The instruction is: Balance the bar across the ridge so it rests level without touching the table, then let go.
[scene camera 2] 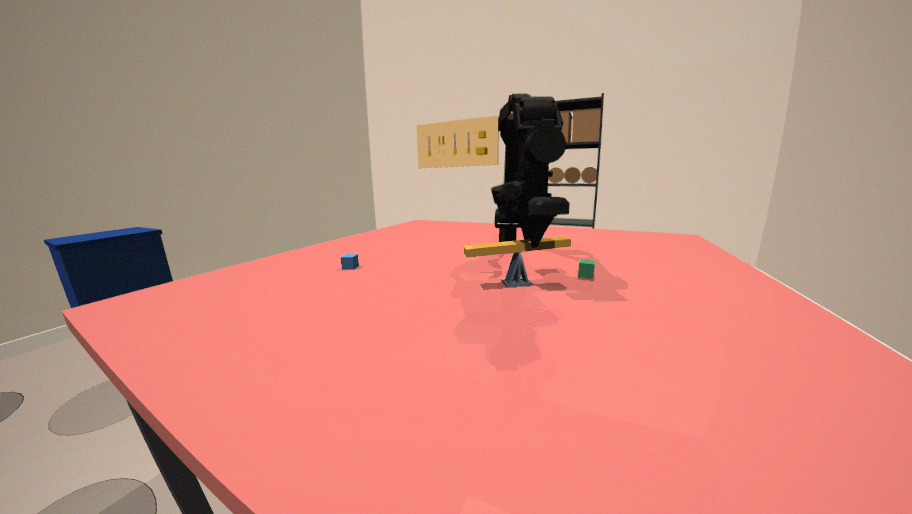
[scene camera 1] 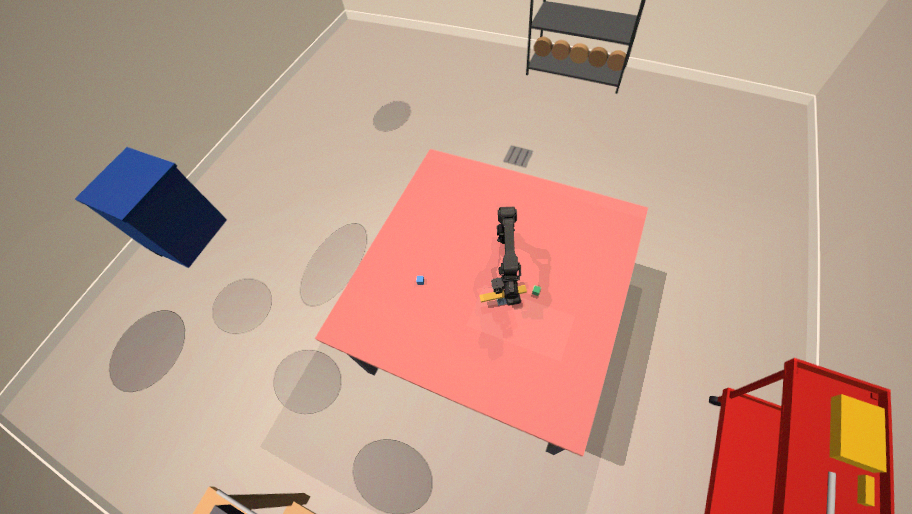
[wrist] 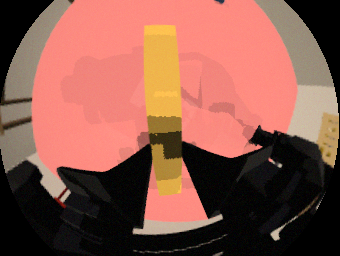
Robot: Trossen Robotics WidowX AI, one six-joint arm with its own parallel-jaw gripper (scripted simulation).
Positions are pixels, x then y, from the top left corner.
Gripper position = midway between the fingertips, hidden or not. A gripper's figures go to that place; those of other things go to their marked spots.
Scene:
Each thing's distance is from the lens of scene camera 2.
my gripper point(scene camera 2: 530, 245): 0.60 m
bar point(scene camera 2: 496, 248): 0.56 m

